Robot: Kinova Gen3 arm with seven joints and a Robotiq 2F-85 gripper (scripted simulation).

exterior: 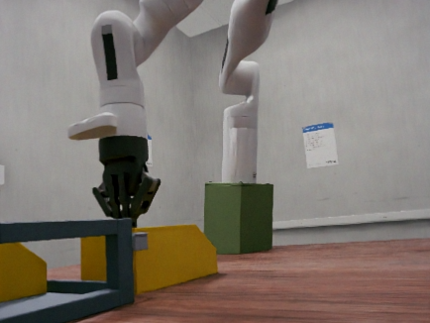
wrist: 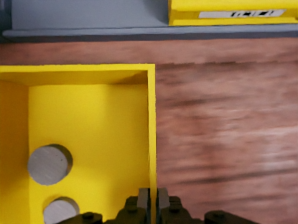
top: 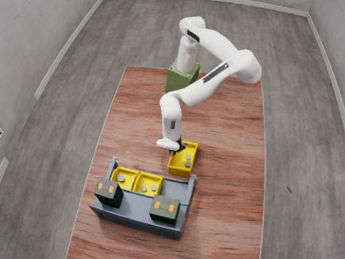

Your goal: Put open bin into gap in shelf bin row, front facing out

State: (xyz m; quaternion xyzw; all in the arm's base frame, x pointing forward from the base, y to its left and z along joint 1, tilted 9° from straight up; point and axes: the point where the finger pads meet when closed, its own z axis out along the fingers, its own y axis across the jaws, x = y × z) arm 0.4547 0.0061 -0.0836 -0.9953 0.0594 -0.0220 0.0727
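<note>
The grey disc part is 7 cm to the left of my hand, 6 cm below it and 3 cm ahead of it. Round my hand: grey shelf: 23 cm ahead, 9 cm to the right.
</note>
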